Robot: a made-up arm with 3 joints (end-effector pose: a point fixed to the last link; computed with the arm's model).
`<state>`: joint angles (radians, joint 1 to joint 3).
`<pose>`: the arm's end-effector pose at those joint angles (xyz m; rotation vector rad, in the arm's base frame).
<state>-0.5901 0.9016 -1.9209</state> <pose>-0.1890 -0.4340 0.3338 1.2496 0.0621 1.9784</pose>
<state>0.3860 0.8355 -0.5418</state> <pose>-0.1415 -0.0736 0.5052 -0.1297 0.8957 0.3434</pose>
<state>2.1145 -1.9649 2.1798</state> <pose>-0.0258 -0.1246 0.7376 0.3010 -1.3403 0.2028</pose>
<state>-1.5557 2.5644 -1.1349</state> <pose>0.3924 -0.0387 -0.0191 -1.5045 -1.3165 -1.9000</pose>
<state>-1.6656 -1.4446 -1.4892</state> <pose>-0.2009 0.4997 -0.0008 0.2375 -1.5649 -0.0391</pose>
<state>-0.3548 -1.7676 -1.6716</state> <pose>-0.0595 -0.0529 -0.3957 -1.1737 -1.4227 0.8910</pose>
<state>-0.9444 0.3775 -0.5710</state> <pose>-0.2811 -0.2540 0.1388 1.0148 0.0736 0.7002</pose>
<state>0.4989 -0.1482 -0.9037</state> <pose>-0.4066 -0.1687 0.2846 -0.5304 0.0901 0.9197</pose>
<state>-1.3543 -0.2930 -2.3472</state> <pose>-0.4826 0.0011 -0.1482 0.3440 -1.5701 1.7231</pose>
